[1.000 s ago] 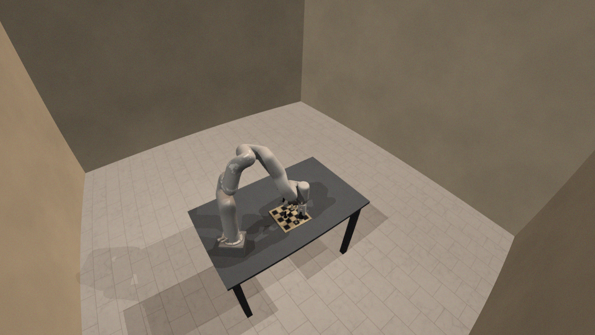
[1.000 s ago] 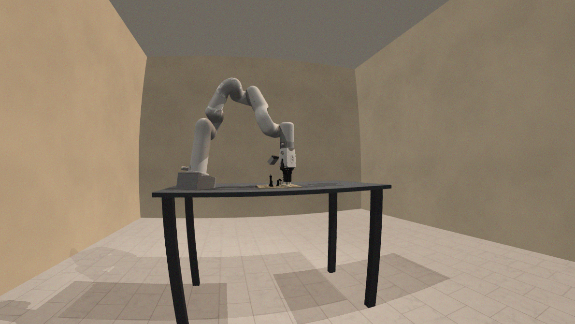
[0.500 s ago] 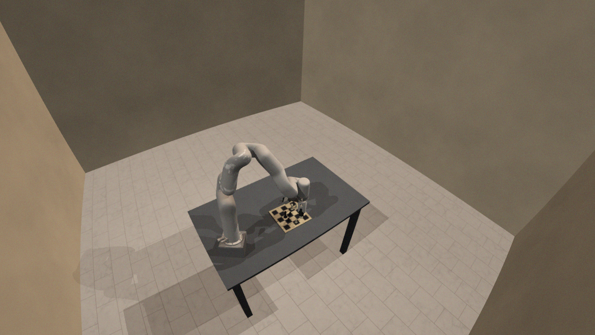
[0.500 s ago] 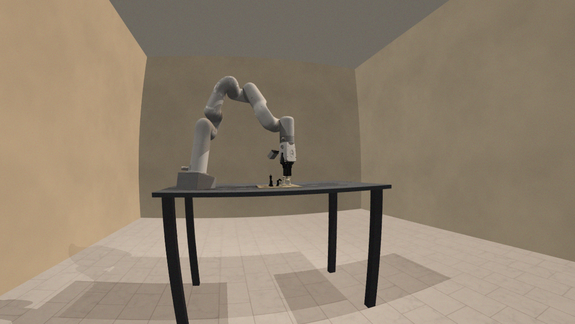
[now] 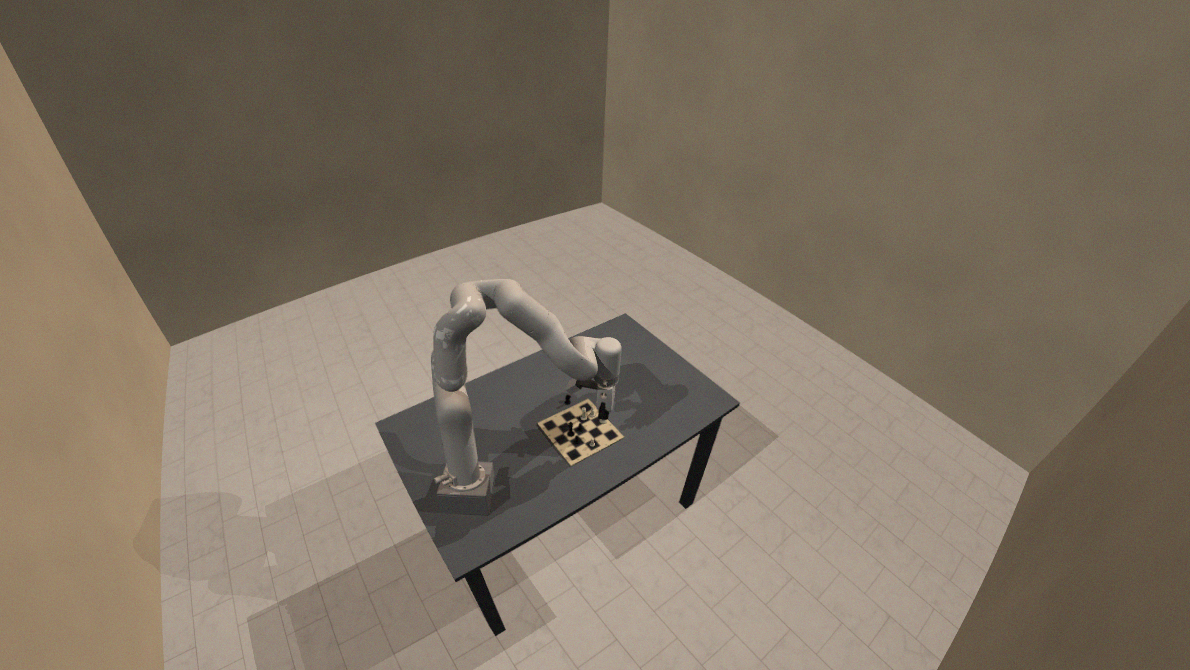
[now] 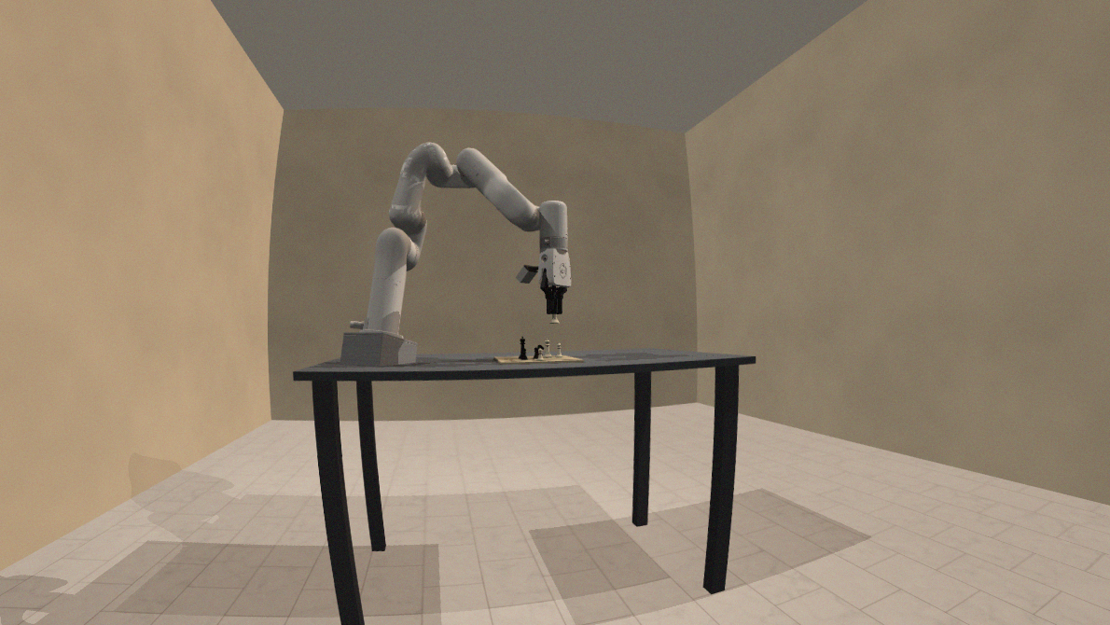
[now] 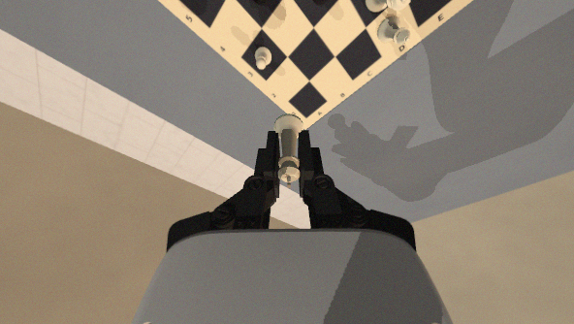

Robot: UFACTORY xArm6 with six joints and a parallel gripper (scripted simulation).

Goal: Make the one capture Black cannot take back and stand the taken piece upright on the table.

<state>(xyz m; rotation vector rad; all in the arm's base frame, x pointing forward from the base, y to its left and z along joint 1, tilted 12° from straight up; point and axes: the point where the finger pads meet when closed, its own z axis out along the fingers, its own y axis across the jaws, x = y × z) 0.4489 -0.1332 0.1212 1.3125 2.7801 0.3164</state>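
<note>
The white pawn is 13 cm below my hand and 4 cm behind it. The rest, counted from my hand: white bishop 1 cm below; chessboard 15 cm below, 8 cm to the left, 3 cm behind.
</note>
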